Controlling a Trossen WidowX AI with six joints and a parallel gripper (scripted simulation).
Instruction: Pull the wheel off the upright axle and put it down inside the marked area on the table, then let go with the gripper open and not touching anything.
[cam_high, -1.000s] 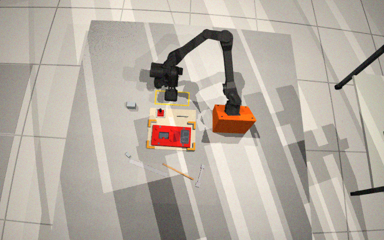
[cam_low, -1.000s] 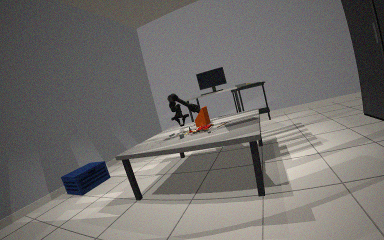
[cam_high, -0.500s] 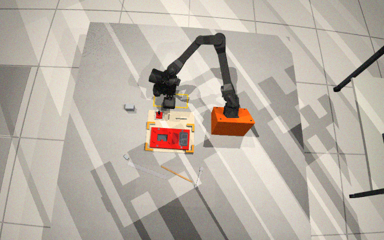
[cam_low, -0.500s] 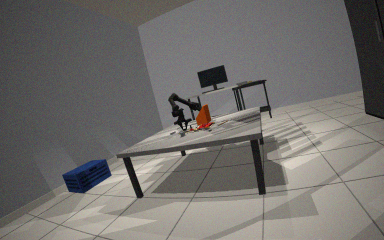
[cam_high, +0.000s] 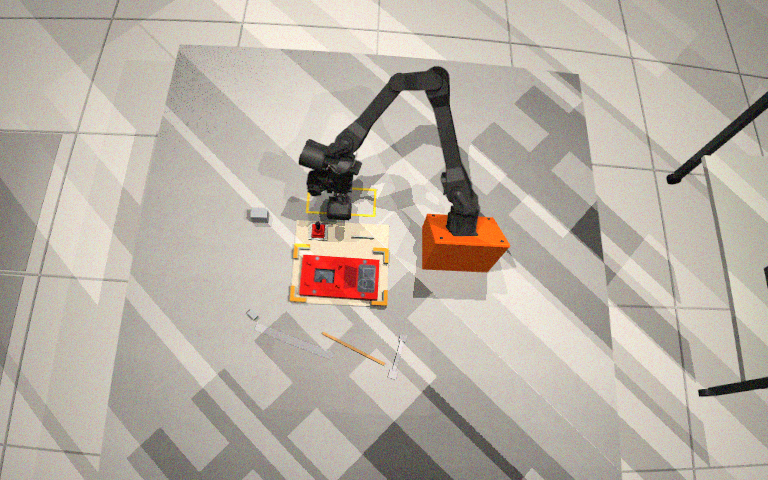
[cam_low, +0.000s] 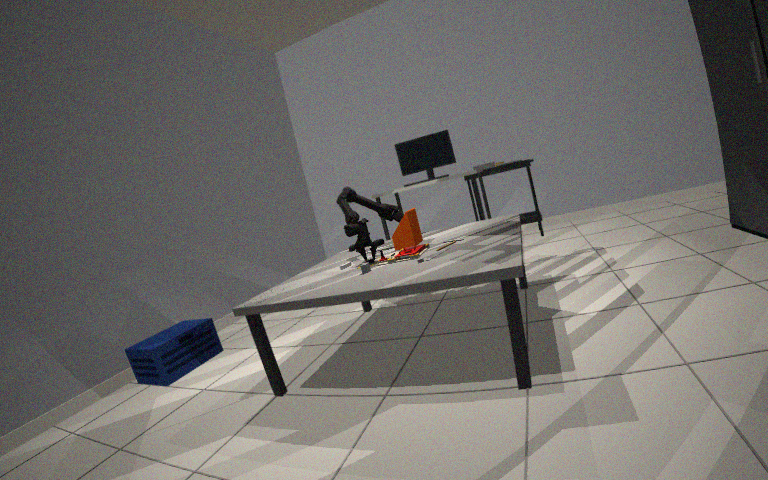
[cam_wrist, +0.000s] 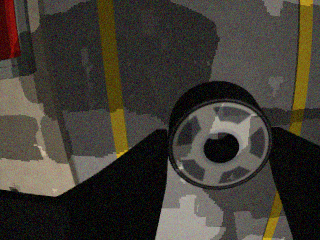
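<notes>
Now: the dark wheel right at my gripper tip. The rest, counted from my gripper tip: grey block (22 cm ahead, 4 cm to the left, 1 cm above); pencil (41 cm to the left, 1 cm below); ruler (38 cm to the left, 15 cm ahead, 1 cm below).
</notes>
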